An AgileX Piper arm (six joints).
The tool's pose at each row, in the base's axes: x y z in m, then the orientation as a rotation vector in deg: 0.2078, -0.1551, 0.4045, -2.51, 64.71, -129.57; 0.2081, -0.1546, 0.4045, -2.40, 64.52, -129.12; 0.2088, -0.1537, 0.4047, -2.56, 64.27, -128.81; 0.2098, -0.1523, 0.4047, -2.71, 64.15, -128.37; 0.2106, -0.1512, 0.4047, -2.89, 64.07, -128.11; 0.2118, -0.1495, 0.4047, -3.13, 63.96, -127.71; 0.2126, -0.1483, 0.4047, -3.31, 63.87, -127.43; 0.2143, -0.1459, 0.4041, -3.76, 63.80, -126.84; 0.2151, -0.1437, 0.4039, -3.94, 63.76, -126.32; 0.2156, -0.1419, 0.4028, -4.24, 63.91, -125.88; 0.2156, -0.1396, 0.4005, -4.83, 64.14, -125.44
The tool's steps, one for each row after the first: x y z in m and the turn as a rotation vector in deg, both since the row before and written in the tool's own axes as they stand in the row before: -0.0005, -0.0001, -0.0003, 0.01, -0.15, 0.47; -0.0011, -0.0002, -0.0003, 0.03, -0.30, 0.28; -0.0016, -0.0001, -0.0007, -0.09, -0.28, 0.36; -0.0012, -0.0001, -0.0005, -0.07, -0.23, 0.18; -0.0019, -0.0001, -0.0008, -0.11, -0.32, 0.29; -0.0013, -0.0001, -0.0006, -0.07, -0.24, 0.20; -0.0026, 0.0003, -0.0015, -0.25, -0.50, 0.37; -0.0018, -0.0004, -0.0014, -0.18, -0.30, 0.39; -0.0012, 0.0003, -0.0018, -0.31, -0.27, 0.23; -0.0008, 0.0007, -0.0031, -0.44, -0.42, 0.10
